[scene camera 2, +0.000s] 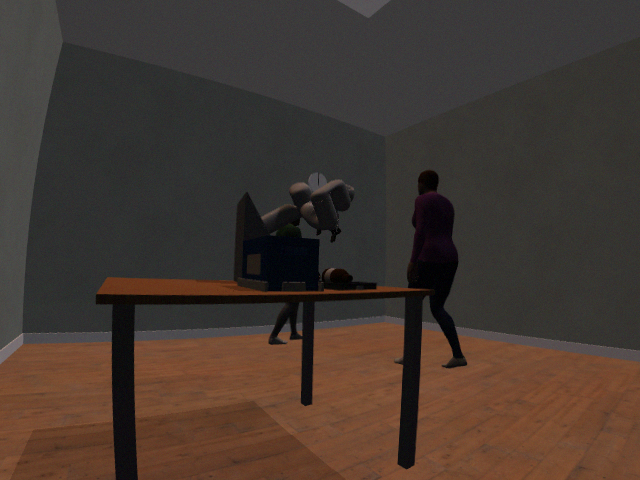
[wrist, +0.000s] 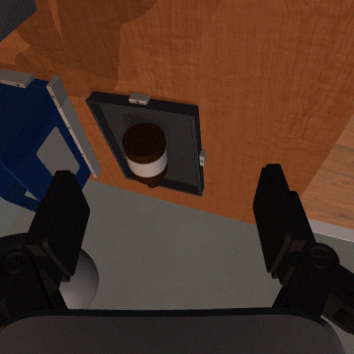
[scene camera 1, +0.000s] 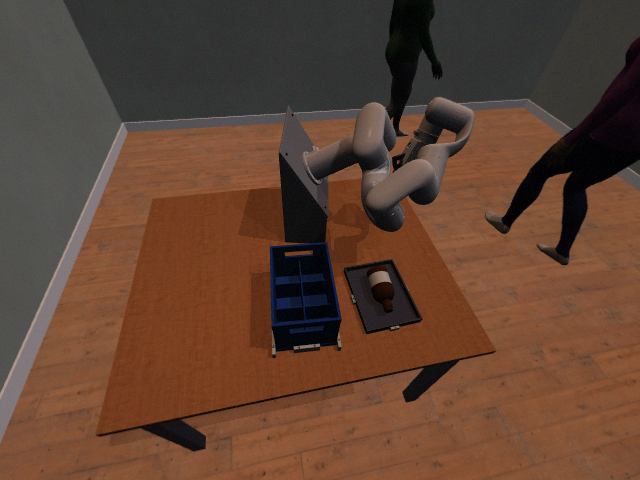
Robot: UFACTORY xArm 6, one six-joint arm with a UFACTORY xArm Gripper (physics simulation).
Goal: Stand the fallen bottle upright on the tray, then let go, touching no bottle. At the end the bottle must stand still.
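Seen in the pictures: gripper, fingertip midpoint: point(scene camera 2: 325, 238) point(wrist: 168, 187); arm's base, origin of the base link: point(scene camera 2: 259, 228) point(scene camera 1: 311, 168).
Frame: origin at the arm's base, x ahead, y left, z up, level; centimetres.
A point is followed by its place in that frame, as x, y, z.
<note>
A brown bottle with a white label point(scene camera 1: 381, 285) @(40.2, 19.3, -18.8) point(scene camera 2: 337, 275) @(43.2, 17.6, -21.3) point(wrist: 146, 154) @(32.4, 22.2, -19.3) lies on its side in the shallow dark tray point(scene camera 1: 367, 330) @(52.8, 12.3, -24.0) point(scene camera 2: 366, 285) @(51.6, 25.6, -24.8) point(wrist: 199, 130) @(31.7, 29.1, -26.3). In scene camera 1 its neck points toward the table's front edge, and its base is toward the arm. My gripper point(scene camera 2: 326, 236) @(7.8, 33.0, -2.9) point(wrist: 168, 187) @(7.8, 33.0, -2.9) is open with nothing between its fingers. It hangs well above the table, behind the tray, apart from the bottle. In scene camera 1 the fingers are mostly hidden behind the arm.
A blue divided crate point(scene camera 1: 306, 323) @(55.2, -7.3, -9.4) point(scene camera 2: 290, 263) @(55.2, -8.4, -17.5) point(wrist: 30, 135) @(30.7, 2.2, -15.9) stands left of the tray, with pale brackets at its base. The arm's grey mount point(scene camera 1: 303, 211) @(12.8, -4.0, -8.9) stands behind it on the wooden table point(scene camera 1: 196, 310) @(38.5, -42.1, -26.4). Two people point(scene camera 1: 408, 51) point(scene camera 1: 573, 165) stand beyond the table.
</note>
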